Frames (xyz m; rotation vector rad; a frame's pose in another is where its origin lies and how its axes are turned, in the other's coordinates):
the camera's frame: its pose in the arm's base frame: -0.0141 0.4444 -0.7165 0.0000 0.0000 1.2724
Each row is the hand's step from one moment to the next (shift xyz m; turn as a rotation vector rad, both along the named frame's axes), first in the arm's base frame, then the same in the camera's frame.
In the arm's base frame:
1: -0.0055 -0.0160 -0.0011 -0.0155 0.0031 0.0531
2: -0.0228 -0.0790 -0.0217 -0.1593 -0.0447 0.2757
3: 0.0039 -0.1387 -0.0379 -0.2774 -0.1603 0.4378
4: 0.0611 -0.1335 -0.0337 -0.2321 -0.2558 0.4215
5: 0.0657 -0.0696 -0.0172 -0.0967 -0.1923 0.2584
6: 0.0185 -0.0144 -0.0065 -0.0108 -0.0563 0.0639
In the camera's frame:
1: -0.0169 0.0006 -0.0011 -0.0016 0.0157 0.0531
2: -0.0822 -0.0014 -0.0217 -0.0896 0.1391 0.2757
3: -0.1314 -0.0445 -0.0379 -0.2348 0.2180 0.4378
4: -0.1096 -0.0976 -0.0337 -0.3127 0.1466 0.4215
5: -0.0472 -0.0833 -0.0172 -0.2122 0.0359 0.2584
6: -0.0083 -0.0219 -0.0065 -0.0570 -0.0062 0.0639

